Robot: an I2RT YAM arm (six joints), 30 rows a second.
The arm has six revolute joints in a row. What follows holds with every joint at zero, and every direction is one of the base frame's. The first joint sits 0.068 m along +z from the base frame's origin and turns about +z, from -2.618 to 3.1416 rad. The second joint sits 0.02 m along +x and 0.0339 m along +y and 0.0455 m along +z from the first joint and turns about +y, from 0 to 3.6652 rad. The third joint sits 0.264 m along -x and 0.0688 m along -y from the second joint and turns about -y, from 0 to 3.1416 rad. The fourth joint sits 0.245 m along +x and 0.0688 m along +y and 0.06 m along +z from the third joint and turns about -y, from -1.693 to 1.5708 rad. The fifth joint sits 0.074 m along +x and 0.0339 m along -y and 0.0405 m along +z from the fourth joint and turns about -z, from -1.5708 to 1.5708 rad. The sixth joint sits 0.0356 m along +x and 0.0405 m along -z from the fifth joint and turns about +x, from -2.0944 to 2.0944 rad. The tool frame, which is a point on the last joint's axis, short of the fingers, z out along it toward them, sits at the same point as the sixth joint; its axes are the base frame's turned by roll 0, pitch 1.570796 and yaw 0 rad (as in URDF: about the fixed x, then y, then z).
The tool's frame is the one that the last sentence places.
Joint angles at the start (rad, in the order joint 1, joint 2, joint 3, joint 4, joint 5, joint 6):
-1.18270 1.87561 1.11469 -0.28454 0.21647 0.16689
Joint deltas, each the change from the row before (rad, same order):
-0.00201 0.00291 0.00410 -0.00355 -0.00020 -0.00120
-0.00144 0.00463 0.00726 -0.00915 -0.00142 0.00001
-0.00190 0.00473 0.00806 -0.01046 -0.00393 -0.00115
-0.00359 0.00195 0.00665 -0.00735 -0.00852 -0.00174
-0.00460 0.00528 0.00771 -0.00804 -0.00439 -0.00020
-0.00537 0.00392 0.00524 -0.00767 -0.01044 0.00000
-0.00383 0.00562 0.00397 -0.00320 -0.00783 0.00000
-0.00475 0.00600 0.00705 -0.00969 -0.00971 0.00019
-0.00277 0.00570 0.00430 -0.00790 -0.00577 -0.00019
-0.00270 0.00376 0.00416 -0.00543 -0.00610 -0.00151
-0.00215 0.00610 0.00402 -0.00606 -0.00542 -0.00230
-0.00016 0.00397 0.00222 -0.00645 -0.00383 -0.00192
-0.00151 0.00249 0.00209 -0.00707 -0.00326 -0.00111
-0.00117 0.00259 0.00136 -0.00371 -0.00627 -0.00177
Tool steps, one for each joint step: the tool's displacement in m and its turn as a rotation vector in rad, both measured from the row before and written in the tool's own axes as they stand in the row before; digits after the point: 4 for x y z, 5 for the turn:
-0.0006 -0.0005 0.0006 0.00124 0.00251 -0.00001
-0.0007 -0.0002 0.0007 0.00040 0.00666 -0.00016
-0.0008 -0.0003 0.0006 -0.00175 0.00771 -0.00104
-0.0012 -0.0009 0.0000 -0.00616 0.00430 0.00079
-0.0010 -0.0013 0.0010 -0.00112 0.00657 0.00263
-0.0005 -0.0014 0.0009 -0.00662 0.00832 0.00341
-0.0002 -0.0009 0.0015 -0.00507 0.00629 0.00243
-0.0005 -0.0012 0.0013 -0.00590 0.01033 0.00282
0.0002 -0.0007 0.0014 -0.00289 0.01018 0.00069
-0.0003 -0.0006 0.0008 -0.00395 0.00607 0.00006
0.0002 -0.0004 0.0016 -0.00307 0.00894 -0.00166
0.0006 0.0001 0.0010 -0.00244 0.00862 -0.00301
0.0004 -0.0004 0.0006 -0.00139 0.00790 -0.00086
0.0003 -0.0002 0.0007 -0.00492 0.00587 -0.00142

